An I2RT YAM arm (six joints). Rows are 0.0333 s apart.
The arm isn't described. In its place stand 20 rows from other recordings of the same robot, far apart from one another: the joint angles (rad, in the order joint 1, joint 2, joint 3, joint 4, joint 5, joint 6), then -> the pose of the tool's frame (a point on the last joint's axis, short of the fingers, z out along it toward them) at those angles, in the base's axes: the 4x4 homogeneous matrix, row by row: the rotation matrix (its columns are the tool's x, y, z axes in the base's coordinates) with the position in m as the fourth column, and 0 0 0 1 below.
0.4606, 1.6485, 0.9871, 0.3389, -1.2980, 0.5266 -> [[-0.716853 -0.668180 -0.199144 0.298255], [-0.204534 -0.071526 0.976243 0.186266], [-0.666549 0.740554 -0.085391 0.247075], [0 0 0 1]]
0.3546, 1.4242, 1.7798, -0.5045, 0.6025, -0.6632 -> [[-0.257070 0.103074 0.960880 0.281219], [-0.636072 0.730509 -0.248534 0.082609], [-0.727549 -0.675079 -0.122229 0.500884], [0 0 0 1]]
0.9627, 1.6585, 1.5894, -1.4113, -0.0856, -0.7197 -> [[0.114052 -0.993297 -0.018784 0.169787], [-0.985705 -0.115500 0.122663 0.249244], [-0.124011 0.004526 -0.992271 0.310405], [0 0 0 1]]
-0.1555, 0.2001, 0.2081, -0.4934, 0.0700, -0.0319 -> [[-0.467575 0.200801 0.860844 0.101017], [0.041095 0.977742 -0.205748 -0.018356], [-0.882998 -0.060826 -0.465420 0.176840], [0 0 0 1]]
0.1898, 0.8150, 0.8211, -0.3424, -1.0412, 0.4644 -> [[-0.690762 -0.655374 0.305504 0.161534], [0.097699 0.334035 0.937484 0.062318], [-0.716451 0.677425 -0.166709 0.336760], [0 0 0 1]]
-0.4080, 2.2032, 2.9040, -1.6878, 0.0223, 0.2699 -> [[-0.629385 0.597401 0.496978 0.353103], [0.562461 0.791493 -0.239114 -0.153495], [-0.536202 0.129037 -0.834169 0.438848], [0 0 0 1]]
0.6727, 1.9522, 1.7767, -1.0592, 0.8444, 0.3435 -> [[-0.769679 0.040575 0.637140 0.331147], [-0.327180 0.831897 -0.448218 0.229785], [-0.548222 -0.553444 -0.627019 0.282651], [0 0 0 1]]
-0.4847, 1.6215, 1.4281, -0.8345, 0.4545, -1.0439 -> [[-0.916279 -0.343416 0.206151 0.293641], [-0.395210 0.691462 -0.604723 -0.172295], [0.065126 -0.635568 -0.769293 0.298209], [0 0 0 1]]
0.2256, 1.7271, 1.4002, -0.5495, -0.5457, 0.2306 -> [[-0.846833 -0.330102 0.417022 0.365472], [0.006092 0.778012 0.628220 0.102836], [-0.531825 0.534537 -0.656835 0.272186], [0 0 0 1]]
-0.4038, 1.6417, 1.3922, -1.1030, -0.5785, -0.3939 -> [[-0.913471 -0.141312 0.381578 0.295855], [0.040860 0.901164 0.431548 -0.105245], [-0.404848 0.409798 -0.817413 0.273141], [0 0 0 1]]
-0.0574, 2.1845, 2.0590, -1.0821, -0.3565, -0.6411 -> [[-0.706046 -0.614259 0.352399 0.460716], [-0.520826 0.787583 0.329322 -0.014029], [-0.479833 0.048978 -0.875992 0.257830], [0 0 0 1]]
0.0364, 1.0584, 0.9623, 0.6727, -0.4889, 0.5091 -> [[0.268295 -0.637156 0.722530 0.227818], [0.440349 0.748198 0.496278 0.025027], [-0.856802 0.185016 0.481309 0.437288], [0 0 0 1]]
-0.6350, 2.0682, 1.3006, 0.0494, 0.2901, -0.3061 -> [[-0.728671 0.547676 0.411204 0.352486], [0.178221 0.731369 -0.658283 -0.272361], [-0.661268 -0.406387 -0.630535 0.147415], [0 0 0 1]]
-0.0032, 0.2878, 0.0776, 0.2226, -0.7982, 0.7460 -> [[-0.475360 -0.532644 0.700231 0.117905], [0.475259 0.514323 0.713864 0.025116], [-0.740380 0.672133 0.008655 0.197221], [0 0 0 1]]
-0.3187, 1.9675, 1.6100, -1.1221, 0.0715, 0.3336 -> [[-0.789200 0.610805 0.063879 0.362426], [0.604324 0.790897 -0.096304 -0.122259], [-0.109345 -0.037400 -0.993300 0.218418], [0 0 0 1]]
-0.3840, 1.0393, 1.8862, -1.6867, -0.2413, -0.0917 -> [[-0.707156 0.151743 0.690583 0.073644], [0.189829 0.981586 -0.021301 -0.020581], [-0.681098 0.116030 -0.722940 0.483552], [0 0 0 1]]
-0.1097, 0.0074, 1.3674, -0.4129, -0.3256, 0.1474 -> [[0.786058 -0.199580 0.585047 -0.186105], [0.053414 0.964835 0.257373 0.031955], [-0.615841 -0.171061 0.769076 0.455031], [0 0 0 1]]
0.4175, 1.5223, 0.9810, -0.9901, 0.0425, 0.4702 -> [[-0.997120 0.054044 0.053198 0.231340], [0.052890 0.998338 -0.022882 0.100963], [-0.054346 -0.020003 -0.998322 0.192895], [0 0 0 1]]
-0.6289, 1.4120, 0.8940, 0.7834, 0.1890, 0.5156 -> [[0.541703 0.525636 0.655946 0.259670], [0.204800 0.674308 -0.709482 -0.197162], [-0.815239 0.518667 0.257624 0.333579], [0 0 0 1]]
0.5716, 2.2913, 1.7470, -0.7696, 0.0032, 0.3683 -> [[-0.953409 -0.211199 0.215421 0.389199], [-0.185183 0.973420 0.134760 0.250209], [-0.238156 0.088589 -0.967178 0.130351], [0 0 0 1]]
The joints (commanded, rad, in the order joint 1, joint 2, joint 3, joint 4, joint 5, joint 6), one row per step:
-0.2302, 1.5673, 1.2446, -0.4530, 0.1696, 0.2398
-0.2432, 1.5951, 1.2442, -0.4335, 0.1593, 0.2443
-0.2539, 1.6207, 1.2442, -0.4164, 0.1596, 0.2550
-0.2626, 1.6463, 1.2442, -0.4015, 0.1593, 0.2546
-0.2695, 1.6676, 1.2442, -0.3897, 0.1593, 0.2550
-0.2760, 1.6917, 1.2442, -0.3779, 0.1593, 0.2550
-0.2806, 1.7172, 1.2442, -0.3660, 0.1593, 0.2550
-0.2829, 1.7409, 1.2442, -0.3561, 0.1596, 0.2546
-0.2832, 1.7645, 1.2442, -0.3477, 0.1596, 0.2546
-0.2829, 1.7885, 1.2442, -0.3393, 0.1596, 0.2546
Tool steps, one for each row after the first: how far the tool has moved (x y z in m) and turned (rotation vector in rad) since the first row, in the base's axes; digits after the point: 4 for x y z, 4 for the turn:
0.0048, -0.0055, -0.0079, 0.0120, 0.0053, -0.0088
0.0089, -0.0105, -0.0152, 0.0207, 0.0100, -0.0272
0.0129, -0.0148, -0.0228, 0.0233, 0.0204, -0.0355
0.0160, -0.0182, -0.0293, 0.0259, 0.0294, -0.0428
0.0193, -0.0217, -0.0369, 0.0291, 0.0412, -0.0494
0.0228, -0.0245, -0.0450, 0.0326, 0.0543, -0.0541
0.0260, -0.0263, -0.0528, 0.0357, 0.0678, -0.0564
0.0291, -0.0273, -0.0608, 0.0395, 0.0826, -0.0568
0.0322, -0.0281, -0.0690, 0.0434, 0.0977, -0.0567

